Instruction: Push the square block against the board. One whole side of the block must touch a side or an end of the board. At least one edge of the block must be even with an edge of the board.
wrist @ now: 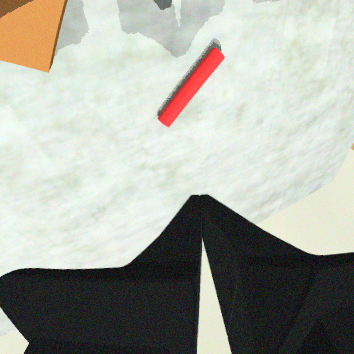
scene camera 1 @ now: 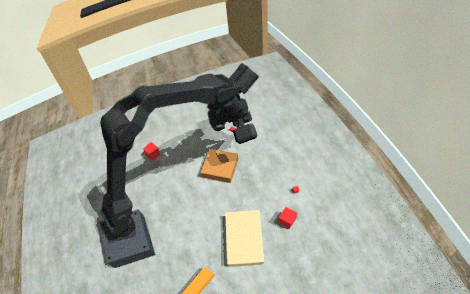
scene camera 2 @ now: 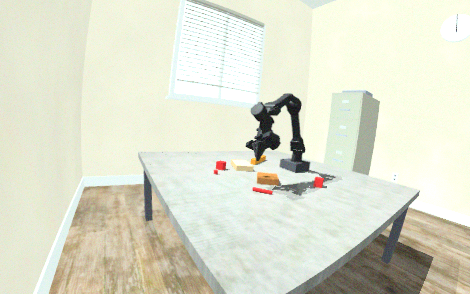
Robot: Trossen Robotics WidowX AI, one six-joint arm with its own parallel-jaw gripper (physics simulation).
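Frame: origin at the arm's base, x ahead, y left, z up, level; centimetres.
Where they show: gripper, between the fingertips: (wrist: 198,202) (scene camera 1: 246,118) (scene camera 2: 257,160); arm's base, origin of its link: (scene camera 1: 124,228) (scene camera 2: 296,161).
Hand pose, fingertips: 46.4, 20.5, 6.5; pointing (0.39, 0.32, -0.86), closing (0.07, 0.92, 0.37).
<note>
Each offset is from my fingertips to the top centre of the thing, as dx, dy, dz. "*": to the spot under its first point.
The orange square block {-12.1, -6.5, -9.2} (scene camera 1: 218,171) (scene camera 2: 261,180) (wrist: 27,42) lies flat, with a patch of shadow on its top in scene camera 1. The cream rectangular board {-13.7, -33.1, -9.2} (scene camera 1: 244,237) (scene camera 2: 242,165) lies flat, clearly apart from the block, nearer the bottom of scene camera 1. My gripper (scene camera 2: 258,159) (wrist: 198,202) is shut and empty, its tips together. It hangs above the table, past the block's far side in scene camera 1, where its fingertips are hard to make out. In the wrist view, one corner of the block shows at the top left, away from the tips.
A red rod {-0.7, +5.0, -10.8} (scene camera 1: 233,129) (scene camera 2: 262,190) (wrist: 191,87) lies beyond the block. A red cube {+0.2, -32.1, -8.2} (scene camera 1: 287,218) (scene camera 2: 221,165) and a tiny red cube {+6.9, -23.9, -10.6} (scene camera 1: 295,189) (scene camera 2: 216,172) lie right of the board in scene camera 1. Another red cube {-33.2, +8.1, -8.2} (scene camera 1: 151,150) (scene camera 2: 319,182) lies left of the block. An orange bar {* -29.2, -41.6, -9.1} (scene camera 1: 200,281) lies near the board.
</note>
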